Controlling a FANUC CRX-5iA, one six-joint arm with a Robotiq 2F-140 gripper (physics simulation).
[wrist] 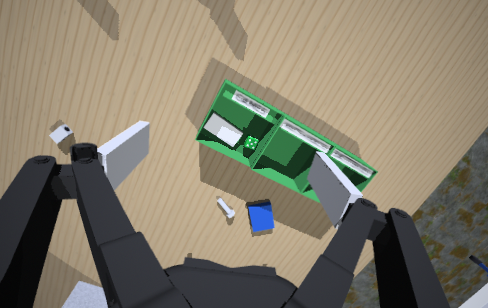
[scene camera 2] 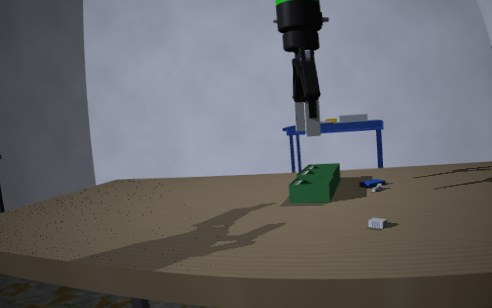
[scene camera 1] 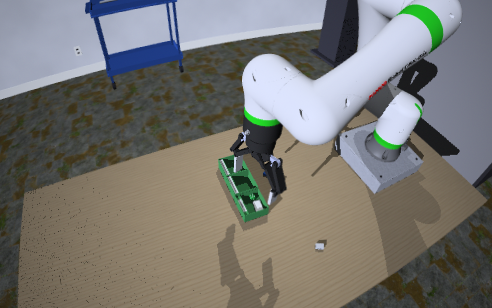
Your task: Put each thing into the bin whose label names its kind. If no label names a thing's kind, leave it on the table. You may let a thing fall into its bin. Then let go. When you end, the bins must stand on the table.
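Places are measured from the arm's base along level axes (x ahead, y left, z up), in centimetres.
Where they show: gripper, between the fingertips: (wrist: 232,152) (scene camera 2: 307,133) (scene camera 1: 254,185); arm's base, origin of its link: (scene camera 1: 381,148).
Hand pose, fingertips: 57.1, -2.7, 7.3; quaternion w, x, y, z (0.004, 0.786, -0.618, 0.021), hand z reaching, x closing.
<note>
Things, the pixels of their top centre, and the offset from my fingertips, as dx, dy, dz.
- green three-compartment bin unit, centre of its top: (wrist: 293,157) (scene camera 2: 317,171) (scene camera 1: 241,181) -1.0, -9.5, -9.4
- green die, centre of its top: (wrist: 251,143) -2.1, -4.0, -11.7
- flat white thing, centre of its top: (wrist: 223,130) -2.1, +0.2, -12.6
- silver bolt, centre of its top: (wrist: 225,210) (scene camera 2: 376,184) -14.5, -5.2, -12.7
- blue block, centre of its top: (wrist: 262,218) (scene camera 2: 372,181) -14.1, -11.8, -13.0
- small white slotted block, centre of its top: (scene camera 2: 377,219) (wrist: 58,134) (scene camera 1: 319,245) -11.9, +21.5, -12.9
My gripper (scene camera 1: 255,181) (scene camera 2: 307,120) (wrist: 232,152) is open and empty, above the green three-compartment bin unit (scene camera 1: 256,216) (scene camera 2: 310,193) (wrist: 277,180), which stands on the table. In the wrist view, a green die (wrist: 251,142) with white dots lies in the GAMES compartment beside a flat white thing (wrist: 223,130). The middle NUTS+BOLTS compartment shows no thing; the BATTERIES compartment is partly hidden by a finger. A silver bolt (scene camera 2: 377,188) (wrist: 226,207) and a blue block (scene camera 2: 372,183) (wrist: 261,216) lie on the table beside the bins. A small white slotted block (scene camera 1: 319,246) (scene camera 2: 377,223) (wrist: 61,134) lies farther off.
The arm's grey base plate (scene camera 1: 370,167) stands on the table at the right in the first scene view. A blue cart (scene camera 1: 145,58) stands on the floor beyond the table. The table's edge runs past the BATTERIES end of the bins.
</note>
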